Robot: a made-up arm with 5 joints.
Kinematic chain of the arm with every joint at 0, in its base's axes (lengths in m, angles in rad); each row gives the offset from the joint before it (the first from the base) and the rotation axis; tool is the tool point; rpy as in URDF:
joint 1: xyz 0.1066 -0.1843 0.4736 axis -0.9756 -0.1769 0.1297
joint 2: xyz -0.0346 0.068 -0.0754 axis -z
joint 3: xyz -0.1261 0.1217 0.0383 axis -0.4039 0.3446 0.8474
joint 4: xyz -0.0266 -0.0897 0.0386 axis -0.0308 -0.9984 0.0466
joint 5: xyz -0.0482 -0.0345 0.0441 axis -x
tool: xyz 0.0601 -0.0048 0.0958 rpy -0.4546 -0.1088 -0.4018
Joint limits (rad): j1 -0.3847..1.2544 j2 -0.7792..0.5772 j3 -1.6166..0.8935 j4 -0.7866..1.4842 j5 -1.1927..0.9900
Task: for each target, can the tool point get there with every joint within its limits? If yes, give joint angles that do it. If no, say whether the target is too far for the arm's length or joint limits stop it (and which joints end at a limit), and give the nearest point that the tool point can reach.
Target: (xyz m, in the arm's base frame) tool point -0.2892 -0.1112 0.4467
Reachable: yes | joints 0.2346 -0.1470 -1.2582 0.2367 -0.2729
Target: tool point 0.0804 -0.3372 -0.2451
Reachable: no: too far | nearest point -0.0373 -0.1935 0.0027 | short by 0.310 m
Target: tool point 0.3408 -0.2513 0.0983
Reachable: no: joint limits stop it (at a limit: joint 1, joint 2, joint 3, joint 4, joint 5) | nearest point 0.1170 -0.0646 0.2758 | short by 0.341 m
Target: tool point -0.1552 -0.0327 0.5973
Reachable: yes | joints -0.1519 0.1463 -0.3689 0.5203 0.6065
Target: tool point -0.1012 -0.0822 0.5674
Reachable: yes | joints 0.2029 -0.3067 0.1267 0.2206 0.7980
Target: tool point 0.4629 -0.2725 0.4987
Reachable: no: joint limits stop it (at a limit: joint 1, joint 2, joint 3, joint 4) | nearest point 0.1804 -0.1266 0.5765 | short by 0.327 m
